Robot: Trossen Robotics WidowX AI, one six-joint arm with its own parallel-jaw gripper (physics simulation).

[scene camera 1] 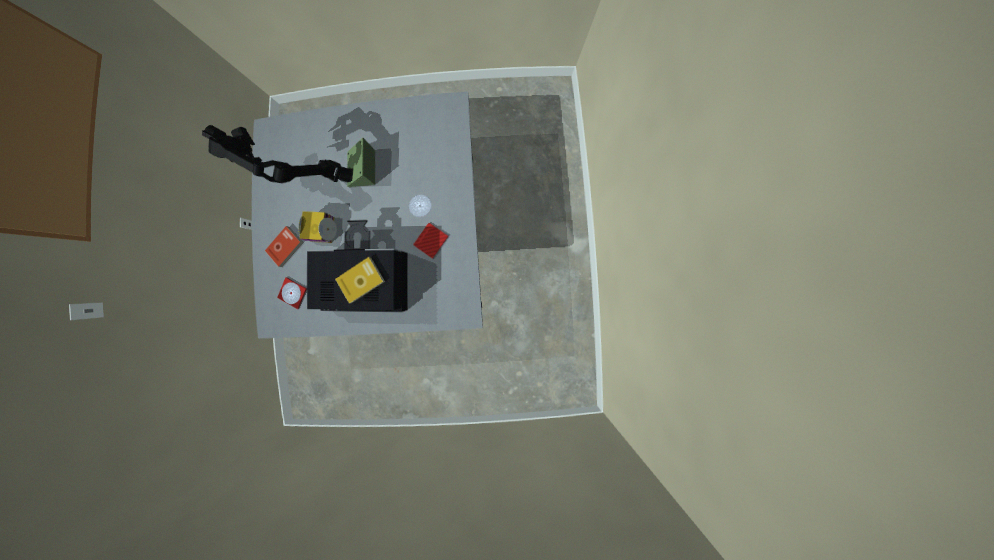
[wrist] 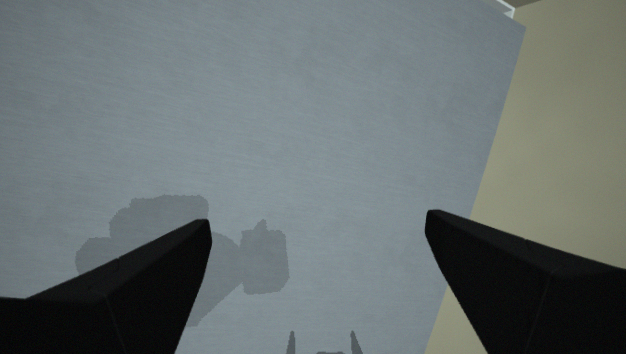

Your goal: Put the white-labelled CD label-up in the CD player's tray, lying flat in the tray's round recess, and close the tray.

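Places are measured from the arm's base along level axes (x ahead, y left, z up), in centimetres.
Pixels of known places: gripper, fingertip midpoint: [scene camera 1: 257, 152] [wrist: 319, 226]; arm's base, origin of the base link: [scene camera 1: 350, 175].
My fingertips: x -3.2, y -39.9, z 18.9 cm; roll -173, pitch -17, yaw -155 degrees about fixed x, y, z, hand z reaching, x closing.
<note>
Ahead of a thing's pixels: the offset from my fingertips to its middle. "*": to the spot under its first point. Level surfaces: height alone.
A black CD player [scene camera 1: 317, 269] stands on the grey table in the scene view. A dark shape that looks like its open tray @[dy +52.7, dx +40.8, dz -11.0 cm] [scene camera 1: 356, 224] sticks out at the player's upper side; its recess is too small to make out. A whitish disc @[dy +78.7, dx +16.2, dz -23.1 cm] [scene camera 1: 420, 205] lies flat on the table at upper right of the player. Another whitish disc @[dy +10.0, dx +69.0, dz -22.6 cm] [scene camera 1: 291, 292] lies on a red case at the player's left. I cannot tell which is the white-labelled CD. My gripper [wrist: 319, 226] is open and empty above the table near its edge; no disc shows between its fingers in the wrist view.
A yellow case @[dy +60.4, dx +57.3, dz -2.7 cm] [scene camera 1: 360, 279] lies on the player. A grey disc @[* dy +31.6, dx +32.4, dz -18.4 cm] [scene camera 1: 328, 228] overlaps a yellow case @[dy +24.9, dx +32.1, dz -14.4 cm] [scene camera 1: 310, 226]. An orange case @[dy +2.8, dx +43.7, dz -22.0 cm] [scene camera 1: 283, 246] and a red case @[dy +86.4, dx +34.1, dz -22.6 cm] [scene camera 1: 431, 240] lie on the table @[dz -23.2 cm] [scene camera 1: 438, 139]. A green block [scene camera 1: 361, 163] stands beside the arm's right end.
</note>
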